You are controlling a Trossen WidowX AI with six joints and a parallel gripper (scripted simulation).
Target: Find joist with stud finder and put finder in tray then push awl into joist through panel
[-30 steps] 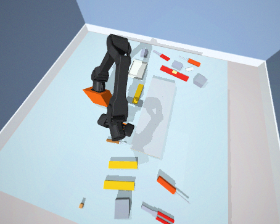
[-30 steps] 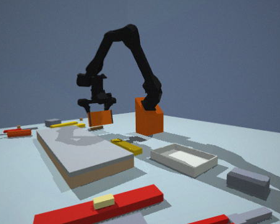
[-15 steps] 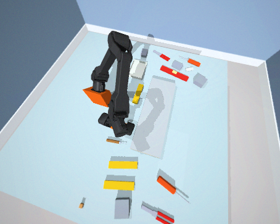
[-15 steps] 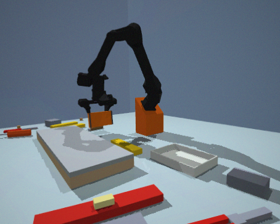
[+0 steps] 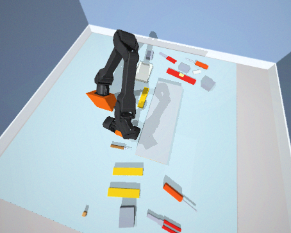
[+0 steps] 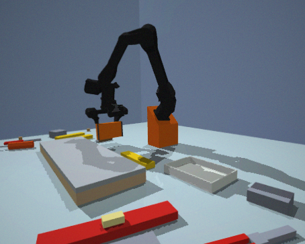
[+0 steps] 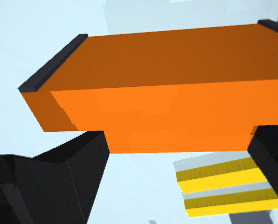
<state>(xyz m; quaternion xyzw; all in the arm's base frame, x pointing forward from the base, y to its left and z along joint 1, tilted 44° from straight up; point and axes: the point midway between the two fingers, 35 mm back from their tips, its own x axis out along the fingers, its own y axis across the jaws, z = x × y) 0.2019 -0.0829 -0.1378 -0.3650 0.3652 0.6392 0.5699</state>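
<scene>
Right now my gripper tip is 1 cm short of the orange stud finder and 1 cm to the right of it. Also, from my gripper tip: brown-handled awl: 2 cm ahead, 6 cm to the right, 7 cm below; red level: 19 cm ahead, 59 cm to the left, 6 cm below; white tray: 9 cm behind, 51 cm to the left, 6 cm below.
</scene>
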